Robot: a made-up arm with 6 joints.
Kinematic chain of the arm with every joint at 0, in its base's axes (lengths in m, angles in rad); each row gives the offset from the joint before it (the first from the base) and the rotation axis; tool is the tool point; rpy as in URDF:
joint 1: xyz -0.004 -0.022 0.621 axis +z
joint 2: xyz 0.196 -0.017 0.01 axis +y
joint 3: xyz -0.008 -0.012 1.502 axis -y
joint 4: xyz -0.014 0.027 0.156 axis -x
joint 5: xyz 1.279 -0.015 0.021 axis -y
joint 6: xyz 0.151 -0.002 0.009 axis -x
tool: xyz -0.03 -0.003 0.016 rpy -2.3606 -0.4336 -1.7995
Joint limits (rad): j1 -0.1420..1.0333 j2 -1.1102..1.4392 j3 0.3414..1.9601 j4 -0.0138..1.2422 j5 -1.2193..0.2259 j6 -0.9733..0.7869
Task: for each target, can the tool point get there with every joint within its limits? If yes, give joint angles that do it. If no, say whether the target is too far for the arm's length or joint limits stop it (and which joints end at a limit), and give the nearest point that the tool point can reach.
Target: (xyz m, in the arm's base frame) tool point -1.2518 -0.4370 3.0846
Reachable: yes | joints 0.3118 -0.4334 1.6844 0.5266 -0.2719 0.0533
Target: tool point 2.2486 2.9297 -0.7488
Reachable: no: too far | nearest point 1.6878 2.1948 -0.0267 | short by 1.173 m
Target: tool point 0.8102 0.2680 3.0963
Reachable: yes | joints 0.3845 -0.1946 0.4990 0.7053 -0.6273 -0.0008
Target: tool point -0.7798 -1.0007 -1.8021
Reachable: no: joint limits stop it (at a limit: joint 2, joint 3, joint 5) | nearest point -1.5839 -2.0151 1.1589 | short by 3.232 m
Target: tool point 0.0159 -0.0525 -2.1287
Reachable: no: joint limits stop it (at a limit: joint 1, joint 2, joint 3, joint 4, joint 5, joint 6) | nearest point 2.3144 -0.3865 -0.3090 | short by 2.951 m
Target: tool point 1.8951 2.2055 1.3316
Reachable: yes | joints 0.8877 1.1506 1.1046 0.9464 -0.8973 -0.5246
